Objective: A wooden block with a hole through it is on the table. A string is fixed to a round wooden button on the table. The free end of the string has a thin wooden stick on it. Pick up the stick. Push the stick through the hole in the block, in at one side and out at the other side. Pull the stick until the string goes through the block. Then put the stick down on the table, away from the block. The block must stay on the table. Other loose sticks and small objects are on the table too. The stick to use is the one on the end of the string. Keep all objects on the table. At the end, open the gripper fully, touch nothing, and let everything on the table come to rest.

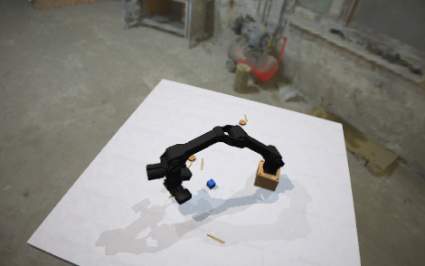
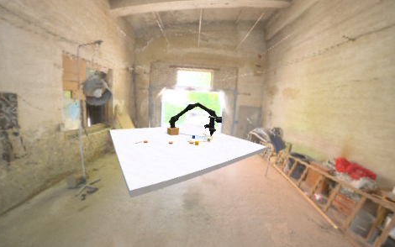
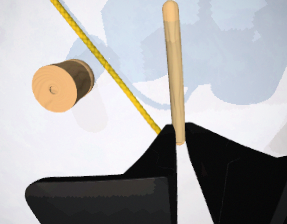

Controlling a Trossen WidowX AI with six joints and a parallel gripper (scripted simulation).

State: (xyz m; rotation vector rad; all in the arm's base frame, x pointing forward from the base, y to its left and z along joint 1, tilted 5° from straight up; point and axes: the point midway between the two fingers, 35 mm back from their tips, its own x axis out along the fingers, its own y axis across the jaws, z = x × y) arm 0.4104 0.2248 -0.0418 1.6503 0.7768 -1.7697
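Right now my gripper tip is 150 mm past the blue block, 120 mm to the left of it and 30 mm above it. From my gripper tip the other things lie so: loose stick: 230 mm behind, 140 mm to the left, 40 mm below; round wooden button: 270 mm to the right, 40 mm below, 20 mm behind; yellow cube: 250 mm to the right, 40 mm ahead, 30 mm below.
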